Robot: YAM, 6 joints.
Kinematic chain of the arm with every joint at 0, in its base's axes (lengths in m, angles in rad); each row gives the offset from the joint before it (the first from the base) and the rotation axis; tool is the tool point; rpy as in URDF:
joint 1: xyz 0 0 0.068 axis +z
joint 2: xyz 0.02 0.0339 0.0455 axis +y
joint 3: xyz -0.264 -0.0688 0 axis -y
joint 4: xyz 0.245 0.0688 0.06 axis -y
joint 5: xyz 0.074 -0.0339 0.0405 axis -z
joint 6: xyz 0.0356 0 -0.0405 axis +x
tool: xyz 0 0 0 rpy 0 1.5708 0
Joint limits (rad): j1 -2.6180..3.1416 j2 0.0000..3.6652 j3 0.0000..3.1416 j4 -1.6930..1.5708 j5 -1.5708..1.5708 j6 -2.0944..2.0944
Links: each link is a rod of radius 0.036 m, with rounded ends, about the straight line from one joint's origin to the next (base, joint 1, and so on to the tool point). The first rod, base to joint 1, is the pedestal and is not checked.
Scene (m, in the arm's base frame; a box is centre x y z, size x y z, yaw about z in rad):
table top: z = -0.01
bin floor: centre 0.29 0.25 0 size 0.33 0.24 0.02 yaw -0.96
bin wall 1: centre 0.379 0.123 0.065 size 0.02 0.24 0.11 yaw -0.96
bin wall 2: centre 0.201 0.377 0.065 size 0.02 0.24 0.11 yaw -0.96
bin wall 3: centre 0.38 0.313 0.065 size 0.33 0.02 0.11 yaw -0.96
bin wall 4: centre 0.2 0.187 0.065 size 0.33 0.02 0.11 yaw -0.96
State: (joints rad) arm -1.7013 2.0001 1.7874 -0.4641 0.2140 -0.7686
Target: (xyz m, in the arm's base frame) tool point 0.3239 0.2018 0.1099
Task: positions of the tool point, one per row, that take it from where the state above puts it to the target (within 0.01 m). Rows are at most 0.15 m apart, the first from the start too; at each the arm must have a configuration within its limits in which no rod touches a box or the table.
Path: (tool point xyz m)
1: 0.0626 -0.4531 0.2863
2: 0.1831 -0.4084 0.2803
3: 0.2836 -0.3330 0.2742
4: 0.3569 -0.2343 0.2682
5: 0.3979 -0.1216 0.2622
6: 0.4048 -0.0049 0.2562
7: 0.3789 0.1058 0.2504
8: 0.3239 0.2018 0.2445
9: 0.3239 0.2018 0.1099

